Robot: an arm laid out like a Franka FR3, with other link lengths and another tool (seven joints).
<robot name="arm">
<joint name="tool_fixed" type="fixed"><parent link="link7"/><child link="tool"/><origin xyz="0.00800 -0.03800 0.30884" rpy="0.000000 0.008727 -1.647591"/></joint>
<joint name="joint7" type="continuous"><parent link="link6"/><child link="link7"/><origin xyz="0.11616 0.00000 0.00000" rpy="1.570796 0.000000 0.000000"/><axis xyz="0 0 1"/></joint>
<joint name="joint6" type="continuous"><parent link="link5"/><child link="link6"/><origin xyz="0.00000 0.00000 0.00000" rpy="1.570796 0.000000 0.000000"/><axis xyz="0 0 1"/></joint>
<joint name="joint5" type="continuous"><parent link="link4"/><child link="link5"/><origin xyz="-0.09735 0.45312 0.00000" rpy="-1.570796 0.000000 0.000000"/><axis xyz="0 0 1"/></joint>
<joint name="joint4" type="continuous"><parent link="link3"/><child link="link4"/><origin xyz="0.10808 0.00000 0.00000" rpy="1.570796 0.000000 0.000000"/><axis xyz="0 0 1"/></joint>
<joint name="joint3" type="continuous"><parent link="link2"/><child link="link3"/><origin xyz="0.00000 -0.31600 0.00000" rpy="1.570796 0.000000 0.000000"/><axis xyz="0 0 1"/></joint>
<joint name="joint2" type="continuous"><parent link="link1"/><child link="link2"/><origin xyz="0.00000 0.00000 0.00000" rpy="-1.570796 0.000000 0.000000"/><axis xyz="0 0 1"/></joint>
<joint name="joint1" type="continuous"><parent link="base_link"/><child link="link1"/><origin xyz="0.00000 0.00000 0.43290" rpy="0.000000 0.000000 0.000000"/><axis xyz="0 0 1"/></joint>
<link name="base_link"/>
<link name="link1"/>
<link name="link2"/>
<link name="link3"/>
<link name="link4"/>
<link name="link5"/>
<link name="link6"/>
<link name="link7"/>
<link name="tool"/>
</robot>
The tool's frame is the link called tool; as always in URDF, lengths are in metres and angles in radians. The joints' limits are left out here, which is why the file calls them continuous.
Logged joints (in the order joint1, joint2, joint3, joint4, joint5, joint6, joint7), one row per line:
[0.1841 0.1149 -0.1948 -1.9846 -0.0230 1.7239 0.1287]
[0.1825 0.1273 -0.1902 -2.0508 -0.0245 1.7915 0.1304]
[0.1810 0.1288 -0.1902 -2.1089 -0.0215 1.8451 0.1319]
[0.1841 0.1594 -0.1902 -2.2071 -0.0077 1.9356 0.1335]
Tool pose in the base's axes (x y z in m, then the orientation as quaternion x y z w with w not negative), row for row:
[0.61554 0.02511 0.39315 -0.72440 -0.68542 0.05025 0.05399]
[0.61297 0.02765 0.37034 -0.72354 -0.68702 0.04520 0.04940]
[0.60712 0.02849 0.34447 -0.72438 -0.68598 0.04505 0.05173]
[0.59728 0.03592 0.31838 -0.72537 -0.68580 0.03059 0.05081]
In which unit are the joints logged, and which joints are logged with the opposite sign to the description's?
The joints are logged in radians. Opposite sign: joint2.
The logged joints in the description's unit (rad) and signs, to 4 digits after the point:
[0.1841 -0.1149 -0.1948 -1.9846 -0.0230 1.7239 0.1287]
[0.1825 -0.1273 -0.1902 -2.0508 -0.0245 1.7915 0.1304]
[0.1810 -0.1288 -0.1902 -2.1089 -0.0215 1.8451 0.1319]
[0.1841 -0.1594 -0.1902 -2.2071 -0.0077 1.9356 0.1335]

